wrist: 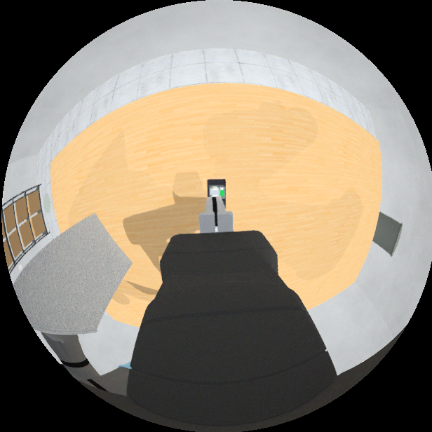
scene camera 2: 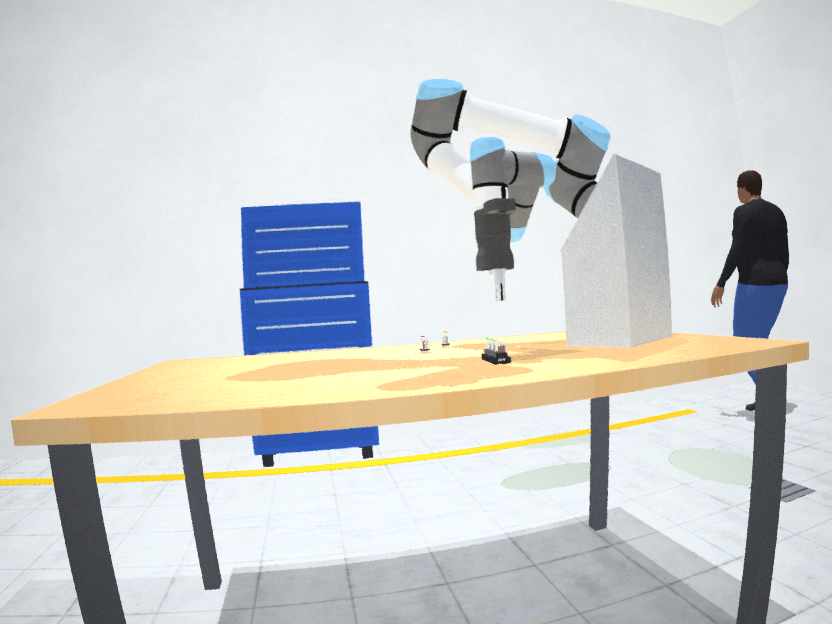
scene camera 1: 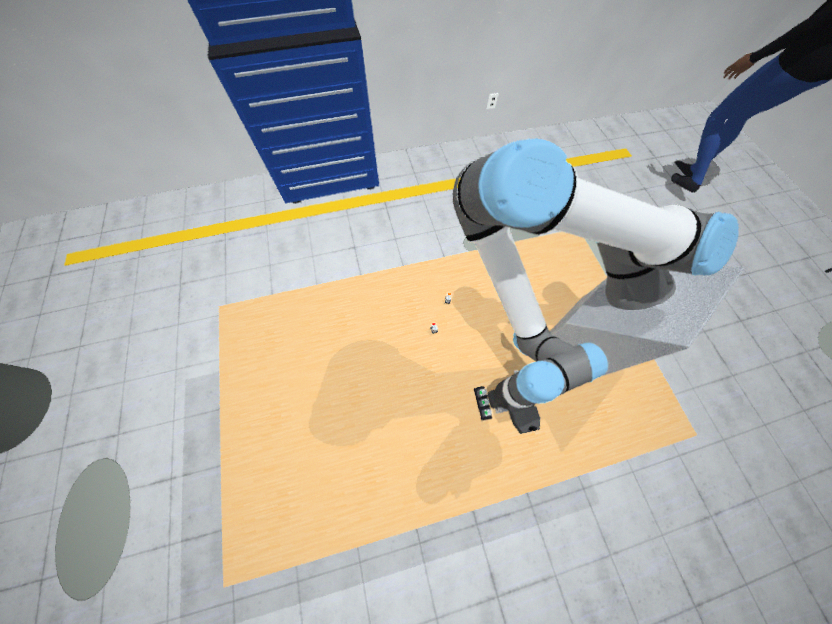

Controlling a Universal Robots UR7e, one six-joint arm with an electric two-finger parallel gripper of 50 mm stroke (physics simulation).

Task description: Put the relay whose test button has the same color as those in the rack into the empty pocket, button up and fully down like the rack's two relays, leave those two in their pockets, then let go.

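Where they show: gripper, fingertip midpoint: [scene camera 2: 500,300] [scene camera 1: 497,409]; arm's base at its link origin: [scene camera 2: 611,217] [scene camera 1: 639,292].
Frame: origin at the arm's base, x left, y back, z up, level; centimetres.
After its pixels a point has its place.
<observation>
The black rack [scene camera 1: 479,388] [scene camera 2: 495,359] {x 16.8, y -45.5, z -32.2 cm} [wrist: 216,181] stands on the table. In scene camera 1 it holds three relays with green buttons, one [scene camera 1: 481,393] {x 9.0, y -43.4, z -28.4 cm}, a middle one [scene camera 1: 483,403] {x 12.0, y -44.1, z -28.5 cm} and one at the near end [scene camera 1: 486,413] {x 15.1, y -44.4, z -28.4 cm}, all button up. Their exact seating depth is too small to tell. My gripper [scene camera 2: 500,298] {x 15.0, y -42.9, z -20.6 cm} [wrist: 214,205] is shut with nothing between its fingers, well above the rack and apart from the relays. In the wrist view its fingers hide part of the rack. A red-button relay [scene camera 1: 434,328] {x -16.9, y -50.0, z -29.0 cm} [scene camera 2: 424,344] {x -16.3, y -50.1, z -30.9 cm} and an orange-button relay [scene camera 1: 448,298] {x -26.3, y -41.1, z -29.0 cm} [scene camera 2: 444,339] {x -26.0, y -41.2, z -30.9 cm} stand loose on the table.
The wooden table [scene camera 1: 282,470] {x 10.3, y -109.5, z -33.3 cm} [scene camera 2: 201,396] {x 22.6, y -101.3, z -33.3 cm} carries the rack and the loose relays. The grey arm pedestal [scene camera 1: 645,329] {x 9.8, y -10.3, z 5.8 cm} [scene camera 2: 598,288] {x 9.5, y -13.5, z -19.0 cm} rises to the right of the rack. A blue drawer cabinet [scene camera 1: 315,127] [scene camera 2: 305,261] and a person [scene camera 2: 759,248] are beyond the table.
</observation>
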